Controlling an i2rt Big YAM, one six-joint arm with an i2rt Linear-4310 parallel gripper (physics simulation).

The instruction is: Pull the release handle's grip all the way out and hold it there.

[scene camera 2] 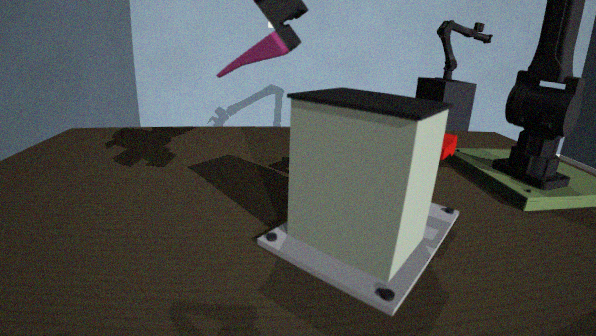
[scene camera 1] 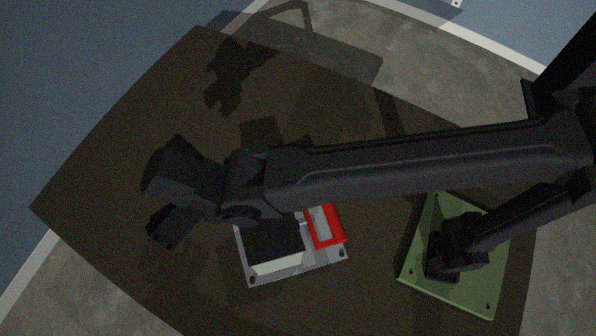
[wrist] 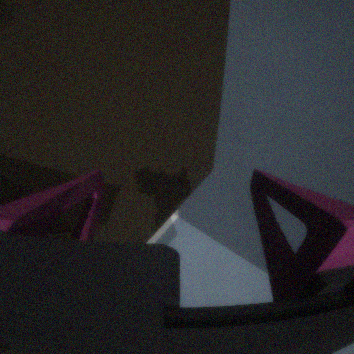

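The release handle's red grip (scene camera 1: 336, 225) (scene camera 2: 449, 146) is a rectangular frame on the side of a pale box with a black top (scene camera 1: 275, 240) (scene camera 2: 350, 185). The box stands on a grey base plate (scene camera 1: 320, 258) (scene camera 2: 340, 272) with dark bolts. In scene camera 1 my arm hides part of the grip; in scene camera 2 the box hides most of it. My gripper (wrist: 176, 177) is open and empty, its magenta fingers wide apart. It is high above the table, beyond the box from the grip and well away from it. The handle does not show in the wrist view.
My arm's base stands on a green plate (scene camera 1: 470, 295) (scene camera 2: 560, 201), on the grip's side of the box. The dark wooden table (scene camera 1: 125, 100) (scene camera 2: 125, 225) (wrist: 100, 75) ends at an edge near the gripper. Another arm stands on a dark pedestal (scene camera 2: 460, 105) in the background.
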